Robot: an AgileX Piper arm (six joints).
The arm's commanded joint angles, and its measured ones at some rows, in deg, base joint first. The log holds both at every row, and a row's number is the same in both.
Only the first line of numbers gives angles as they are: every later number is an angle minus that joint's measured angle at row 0.
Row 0, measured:
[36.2 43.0 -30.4 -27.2 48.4 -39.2]
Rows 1 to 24, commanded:
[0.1 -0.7 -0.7 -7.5 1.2 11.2]
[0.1 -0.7 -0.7 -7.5 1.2 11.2]
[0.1 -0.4 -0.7 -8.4 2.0 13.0]
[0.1 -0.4 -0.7 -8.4 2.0 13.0]
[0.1 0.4 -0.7 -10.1 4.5 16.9]
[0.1 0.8 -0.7 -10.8 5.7 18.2]
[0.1 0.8 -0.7 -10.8 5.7 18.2]
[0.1 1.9 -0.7 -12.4 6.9 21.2]
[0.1 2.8 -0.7 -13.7 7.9 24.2]
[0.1 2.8 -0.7 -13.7 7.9 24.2]
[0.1 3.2 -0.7 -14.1 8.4 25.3]
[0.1 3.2 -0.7 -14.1 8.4 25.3]
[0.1 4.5 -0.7 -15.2 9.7 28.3]
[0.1 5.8 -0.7 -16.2 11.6 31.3]
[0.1 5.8 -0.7 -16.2 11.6 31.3]
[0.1 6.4 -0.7 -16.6 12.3 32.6]
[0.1 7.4 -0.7 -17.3 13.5 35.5]
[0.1 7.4 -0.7 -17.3 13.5 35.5]
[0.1 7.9 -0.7 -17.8 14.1 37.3]
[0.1 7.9 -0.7 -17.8 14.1 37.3]
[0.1 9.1 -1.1 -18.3 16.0 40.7]
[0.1 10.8 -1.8 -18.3 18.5 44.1]
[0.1 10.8 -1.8 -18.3 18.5 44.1]
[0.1 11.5 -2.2 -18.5 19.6 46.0]
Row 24, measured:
[0.0 9.8 -0.6 -13.7 16.3 40.3]
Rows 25 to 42, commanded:
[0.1 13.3 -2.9 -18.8 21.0 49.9]
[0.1 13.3 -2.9 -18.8 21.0 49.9]
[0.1 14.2 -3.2 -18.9 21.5 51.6]
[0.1 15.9 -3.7 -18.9 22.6 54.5]
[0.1 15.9 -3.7 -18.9 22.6 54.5]
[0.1 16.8 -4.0 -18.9 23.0 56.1]
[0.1 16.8 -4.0 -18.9 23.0 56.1]
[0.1 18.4 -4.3 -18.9 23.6 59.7]
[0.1 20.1 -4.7 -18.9 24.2 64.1]
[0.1 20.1 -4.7 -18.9 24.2 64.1]
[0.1 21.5 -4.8 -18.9 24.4 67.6]
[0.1 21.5 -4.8 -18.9 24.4 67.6]
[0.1 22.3 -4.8 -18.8 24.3 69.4]
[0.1 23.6 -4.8 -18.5 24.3 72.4]
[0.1 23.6 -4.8 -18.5 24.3 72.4]
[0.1 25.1 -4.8 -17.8 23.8 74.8]
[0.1 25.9 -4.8 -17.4 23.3 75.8]
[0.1 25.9 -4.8 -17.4 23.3 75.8]
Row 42, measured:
[0.0 24.2 -4.2 -14.2 20.0 71.8]
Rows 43 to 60, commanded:
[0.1 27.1 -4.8 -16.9 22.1 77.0]
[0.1 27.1 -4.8 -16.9 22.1 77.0]
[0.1 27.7 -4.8 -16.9 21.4 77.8]
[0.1 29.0 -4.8 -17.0 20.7 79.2]
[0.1 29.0 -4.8 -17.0 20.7 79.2]
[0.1 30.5 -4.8 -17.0 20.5 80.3]
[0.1 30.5 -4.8 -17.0 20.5 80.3]
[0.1 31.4 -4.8 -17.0 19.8 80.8]
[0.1 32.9 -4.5 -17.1 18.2 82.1]
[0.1 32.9 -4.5 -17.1 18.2 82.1]
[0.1 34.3 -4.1 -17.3 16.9 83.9]
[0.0 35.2 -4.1 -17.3 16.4 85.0]
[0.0 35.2 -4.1 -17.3 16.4 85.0]
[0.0 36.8 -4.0 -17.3 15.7 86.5]
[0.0 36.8 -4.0 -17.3 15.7 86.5]
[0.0 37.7 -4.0 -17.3 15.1 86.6]
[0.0 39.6 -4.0 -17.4 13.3 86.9]
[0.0 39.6 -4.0 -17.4 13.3 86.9]
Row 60, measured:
[0.0 37.4 -4.1 -13.9 12.9 85.4]
